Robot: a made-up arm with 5 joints.
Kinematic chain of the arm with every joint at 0, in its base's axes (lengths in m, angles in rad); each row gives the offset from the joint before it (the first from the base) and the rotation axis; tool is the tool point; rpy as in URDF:
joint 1: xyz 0.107 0 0.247 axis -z
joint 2: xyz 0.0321 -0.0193 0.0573 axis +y
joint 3: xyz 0.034 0 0.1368 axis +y
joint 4: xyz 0.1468 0 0.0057 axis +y
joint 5: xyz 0.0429 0.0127 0 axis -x
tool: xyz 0 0 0 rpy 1.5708 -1.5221 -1.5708
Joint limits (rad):
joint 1: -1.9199..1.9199
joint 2: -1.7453..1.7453
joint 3: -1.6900..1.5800
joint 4: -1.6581..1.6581
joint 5: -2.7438..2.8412
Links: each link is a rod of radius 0.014 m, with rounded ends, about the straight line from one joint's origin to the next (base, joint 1, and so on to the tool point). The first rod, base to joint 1, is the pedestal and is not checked.
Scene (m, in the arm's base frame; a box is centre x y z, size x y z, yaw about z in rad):
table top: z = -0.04
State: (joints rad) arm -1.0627 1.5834 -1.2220 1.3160 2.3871
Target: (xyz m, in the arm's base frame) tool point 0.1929 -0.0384 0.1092
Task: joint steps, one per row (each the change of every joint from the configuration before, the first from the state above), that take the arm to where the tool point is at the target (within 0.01 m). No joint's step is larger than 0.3 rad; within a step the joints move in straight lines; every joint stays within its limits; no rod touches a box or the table.
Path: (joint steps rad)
1: 0.2826 0.0324 0.2511 0.0419 0.0000
2: 0.2826 0.0324 0.2511 0.0419 0.0000
3: 0.2825 0.0323 0.2510 0.0420 0.0000
4: 0.2826 0.0324 0.2511 0.0419 0.0000
5: 0.2826 0.0324 0.2511 0.0419 0.0000

